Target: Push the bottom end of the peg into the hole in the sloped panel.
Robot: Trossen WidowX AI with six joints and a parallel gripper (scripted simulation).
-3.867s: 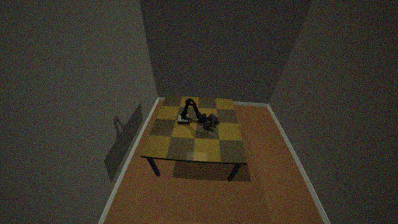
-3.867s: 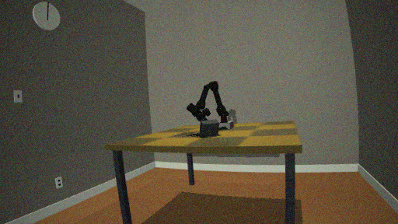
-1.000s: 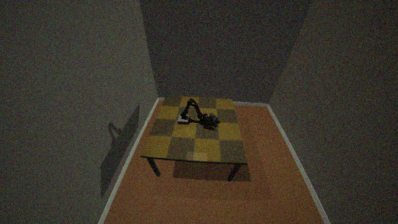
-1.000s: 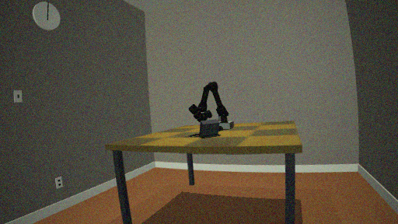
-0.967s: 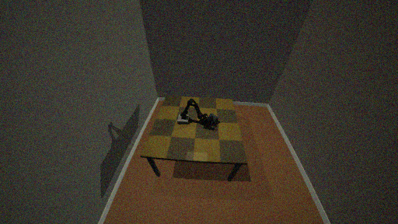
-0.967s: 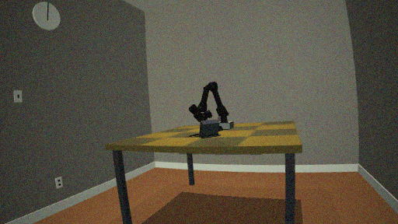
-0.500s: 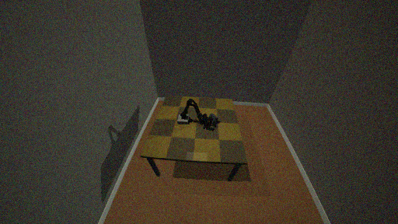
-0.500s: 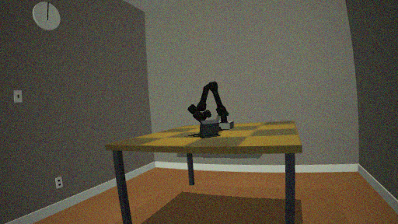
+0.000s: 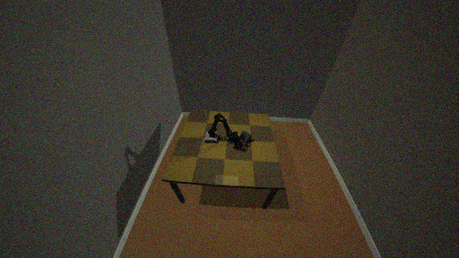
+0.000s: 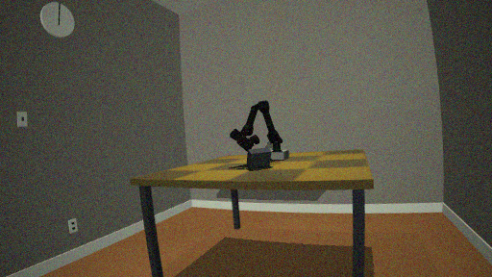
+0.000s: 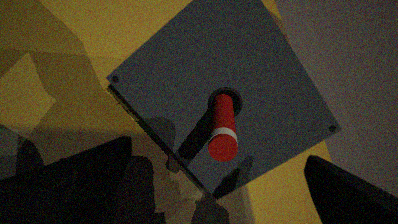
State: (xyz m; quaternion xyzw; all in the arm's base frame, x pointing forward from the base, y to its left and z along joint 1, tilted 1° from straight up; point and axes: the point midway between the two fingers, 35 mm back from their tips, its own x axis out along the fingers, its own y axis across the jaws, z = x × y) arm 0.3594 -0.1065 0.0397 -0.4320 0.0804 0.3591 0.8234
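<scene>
Now: gripper tip 10 mm short of the round red peg and 10 mm to the right of it. The rest, counted from my gripper tip: dark grey sloped panel: 60 mm ahead, 50 mm to the left, 30 mm below.
</scene>
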